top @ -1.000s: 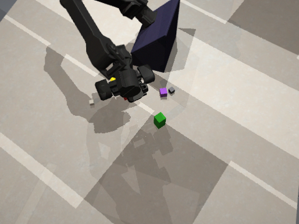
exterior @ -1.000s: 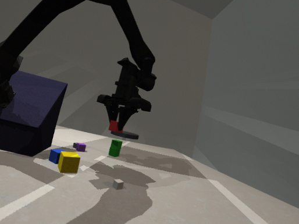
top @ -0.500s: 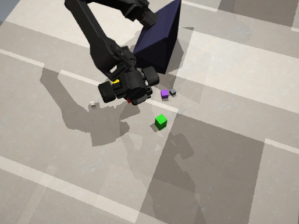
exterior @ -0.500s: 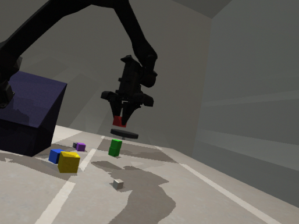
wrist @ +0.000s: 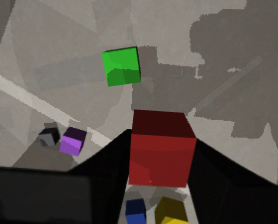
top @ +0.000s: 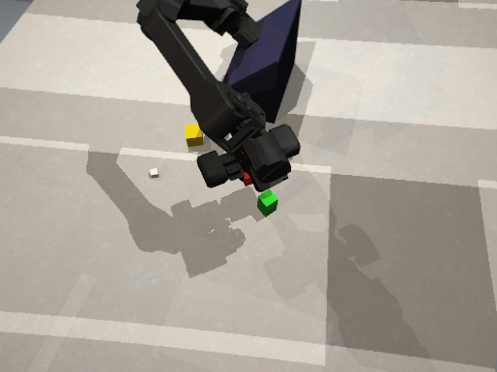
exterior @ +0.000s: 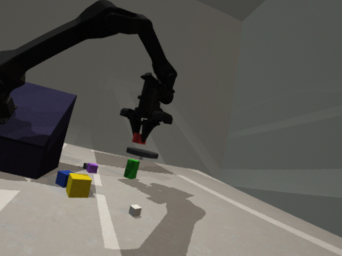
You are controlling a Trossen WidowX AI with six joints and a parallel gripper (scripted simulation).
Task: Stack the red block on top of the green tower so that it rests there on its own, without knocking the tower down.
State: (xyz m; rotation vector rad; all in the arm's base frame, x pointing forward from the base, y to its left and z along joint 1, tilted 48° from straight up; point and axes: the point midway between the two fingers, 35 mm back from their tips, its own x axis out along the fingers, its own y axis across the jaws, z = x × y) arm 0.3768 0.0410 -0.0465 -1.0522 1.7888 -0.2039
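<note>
The purple block lies 120 mm below my gripper tip, 120 mm behind it and 30 mm to the left of it. From my gripper tip the other things lie so: small grey block 140 mm behind, 120 mm below, 60 mm to the left; then red block 10 mm above; then blue block 170 mm behind, 120 mm to the right, 120 mm below.
</note>
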